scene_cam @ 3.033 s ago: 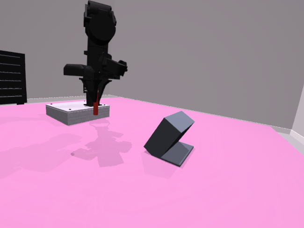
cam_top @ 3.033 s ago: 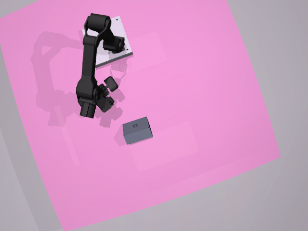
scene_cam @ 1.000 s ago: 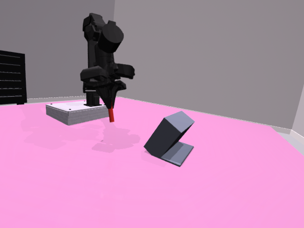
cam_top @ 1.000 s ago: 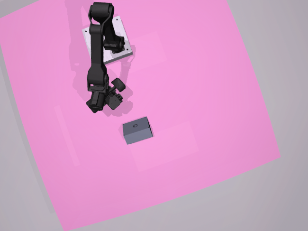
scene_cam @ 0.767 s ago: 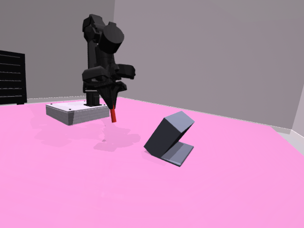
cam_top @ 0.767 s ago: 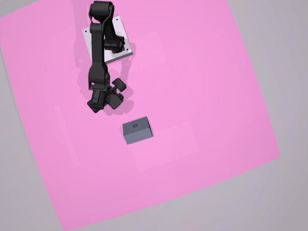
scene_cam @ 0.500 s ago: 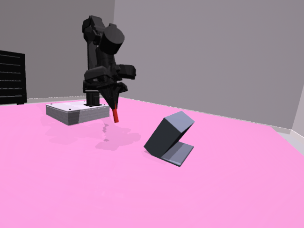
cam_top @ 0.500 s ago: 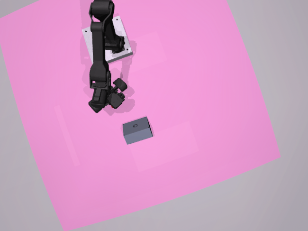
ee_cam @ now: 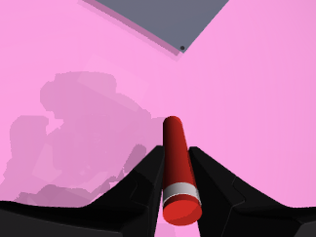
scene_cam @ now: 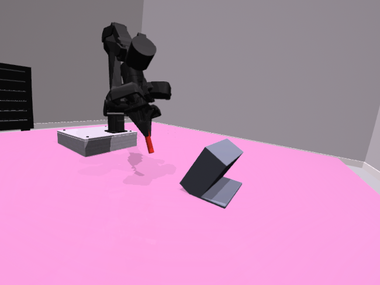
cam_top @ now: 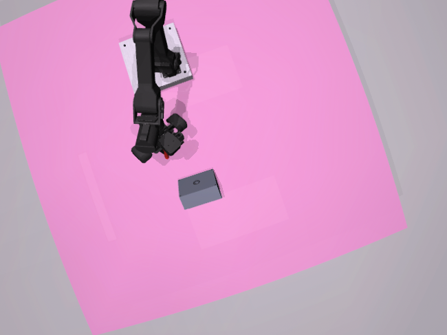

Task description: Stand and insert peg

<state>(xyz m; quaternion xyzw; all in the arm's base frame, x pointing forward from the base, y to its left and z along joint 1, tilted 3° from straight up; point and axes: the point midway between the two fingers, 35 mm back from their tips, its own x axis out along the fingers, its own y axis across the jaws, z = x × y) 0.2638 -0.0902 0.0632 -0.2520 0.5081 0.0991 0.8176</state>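
The sloped panel lies 150 mm ahead of my gripper tip, 70 mm to the left of it and 50 mm below it. Also, from my gripper tip: grey foot 180 mm ahead, 100 mm below, 70 mm to the left; then red peg 10 mm behind, 10 mm above.
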